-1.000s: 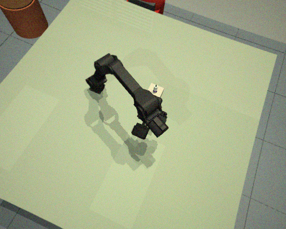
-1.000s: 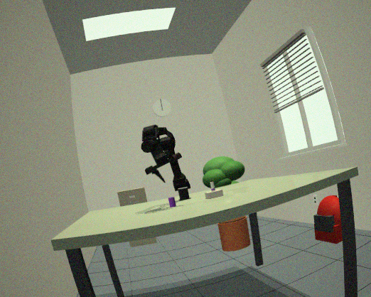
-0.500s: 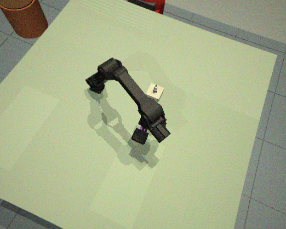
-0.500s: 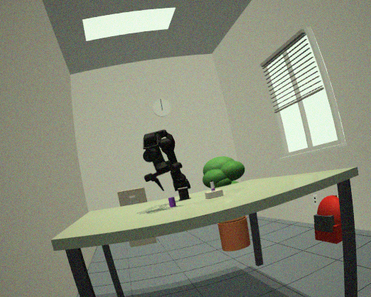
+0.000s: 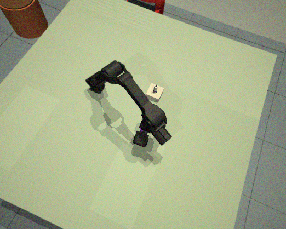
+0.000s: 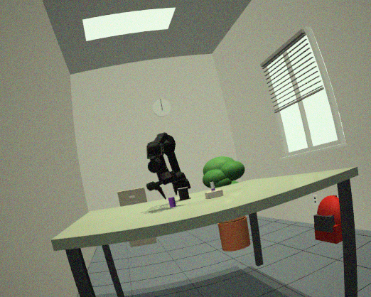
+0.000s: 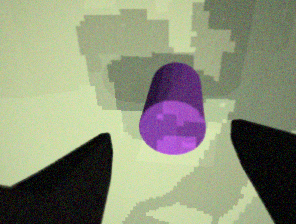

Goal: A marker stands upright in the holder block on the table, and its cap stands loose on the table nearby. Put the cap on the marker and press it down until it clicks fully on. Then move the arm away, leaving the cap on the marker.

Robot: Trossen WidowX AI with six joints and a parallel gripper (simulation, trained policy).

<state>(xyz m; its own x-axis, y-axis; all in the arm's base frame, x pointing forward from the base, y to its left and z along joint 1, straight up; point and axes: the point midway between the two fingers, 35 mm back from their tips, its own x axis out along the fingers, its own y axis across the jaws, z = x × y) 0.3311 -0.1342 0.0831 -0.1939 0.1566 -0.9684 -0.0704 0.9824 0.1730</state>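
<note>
My gripper tip is 30 mm above the purple cap. Also, from my gripper tip: holder block: 30 mm behind, 230 mm to the left, 30 mm below.
</note>
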